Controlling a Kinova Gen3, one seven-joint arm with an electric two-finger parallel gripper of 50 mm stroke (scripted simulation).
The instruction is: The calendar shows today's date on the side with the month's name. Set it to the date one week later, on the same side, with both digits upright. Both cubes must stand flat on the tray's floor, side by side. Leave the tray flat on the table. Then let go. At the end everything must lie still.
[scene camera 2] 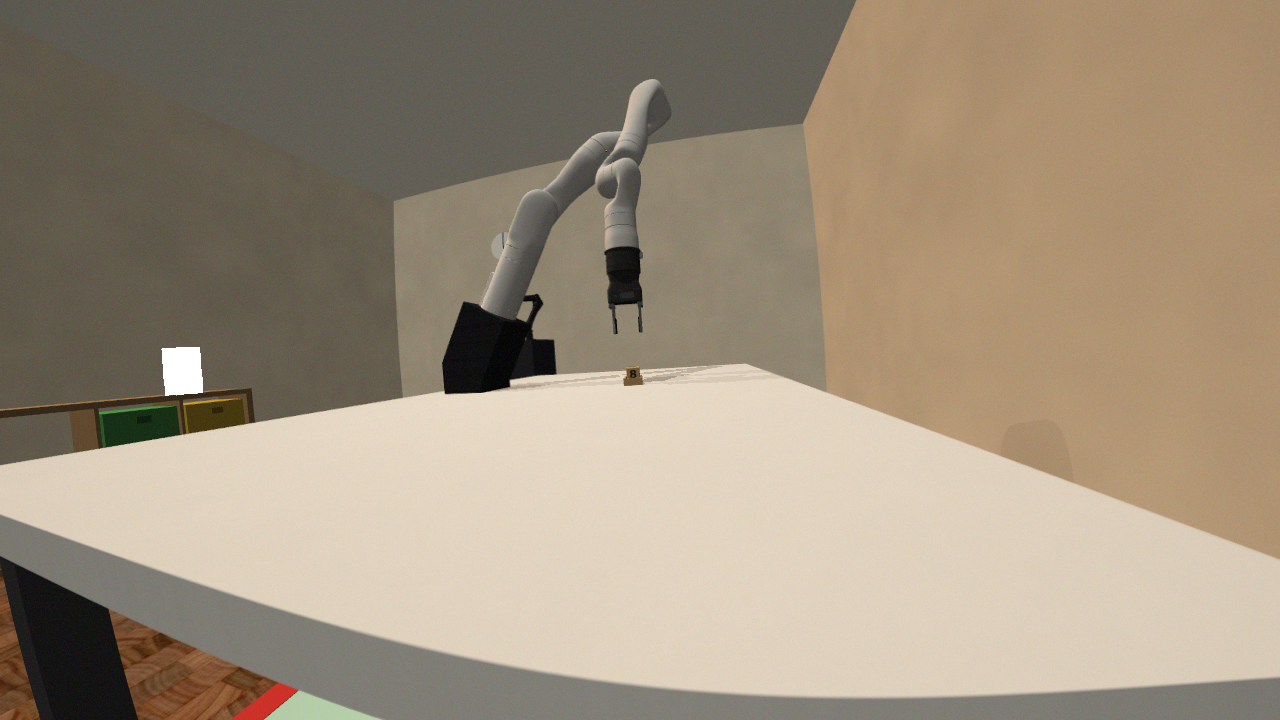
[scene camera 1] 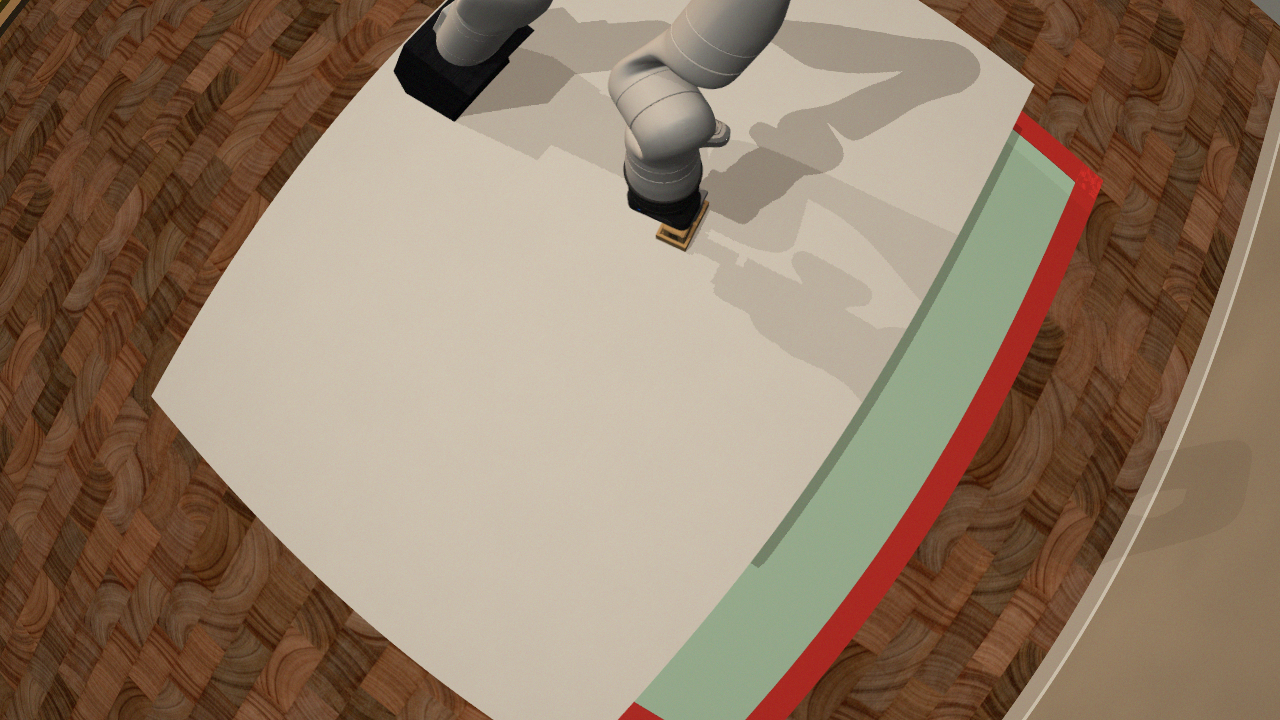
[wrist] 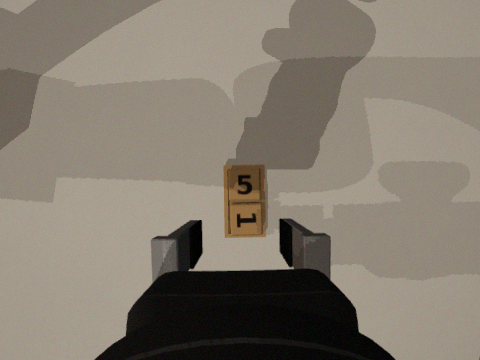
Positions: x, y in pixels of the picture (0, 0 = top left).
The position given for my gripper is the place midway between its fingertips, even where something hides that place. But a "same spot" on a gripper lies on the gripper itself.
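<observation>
My gripper: visible in scene camera 1, scene camera 2, wrist view (240, 236). Same spot on the gripper: (scene camera 2: 623, 265) and (scene camera 1: 650, 211).
</observation>
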